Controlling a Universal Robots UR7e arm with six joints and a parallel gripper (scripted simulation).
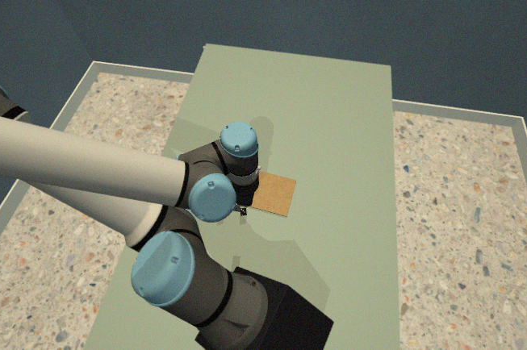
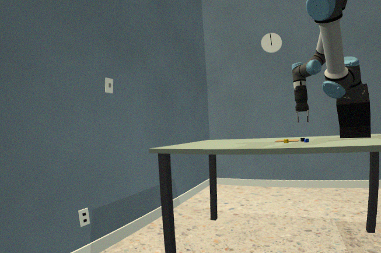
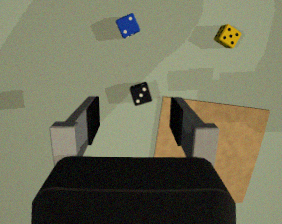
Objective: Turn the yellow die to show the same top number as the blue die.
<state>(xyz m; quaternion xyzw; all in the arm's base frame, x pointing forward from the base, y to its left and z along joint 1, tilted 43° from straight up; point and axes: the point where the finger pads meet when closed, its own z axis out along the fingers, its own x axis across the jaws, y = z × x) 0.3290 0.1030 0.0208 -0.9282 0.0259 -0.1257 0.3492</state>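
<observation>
Right now my hand is 12 cm above the black die, 1 cm to the left of it and 1 cm short of it. Round my hand: blue die: 12 cm below, 7 cm to the left, 1 cm behind; tan mat: 12 cm below, 10 cm ahead, 8 cm to the right; yellow die: 12 cm below, 10 cm ahead, 6 cm to the left.
</observation>
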